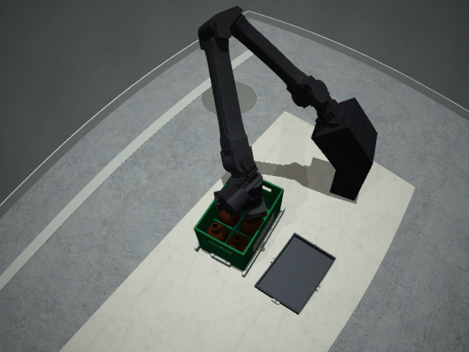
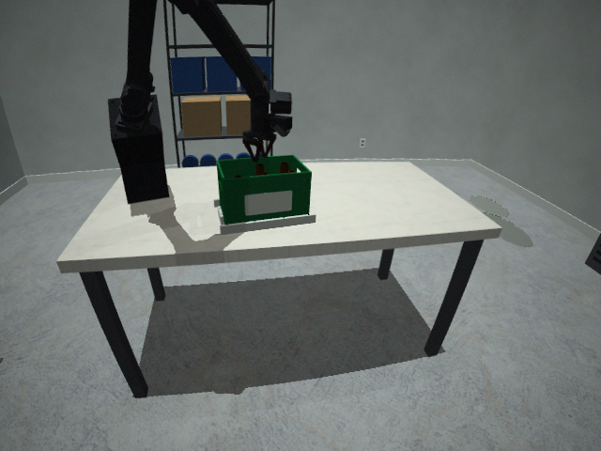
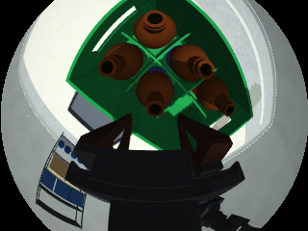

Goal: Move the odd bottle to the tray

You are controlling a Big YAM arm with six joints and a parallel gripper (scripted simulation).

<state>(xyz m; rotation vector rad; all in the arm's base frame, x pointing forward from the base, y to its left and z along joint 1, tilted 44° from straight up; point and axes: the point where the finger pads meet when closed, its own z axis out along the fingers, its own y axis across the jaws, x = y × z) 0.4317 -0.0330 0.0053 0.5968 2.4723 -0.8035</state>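
Right now the crate is 11 cm below my hand, 4 cm to the right of it and 1 cm ahead of it. From my hand the other things lie so: tray 22 cm to the left, 18 cm below, 1 cm ahead.
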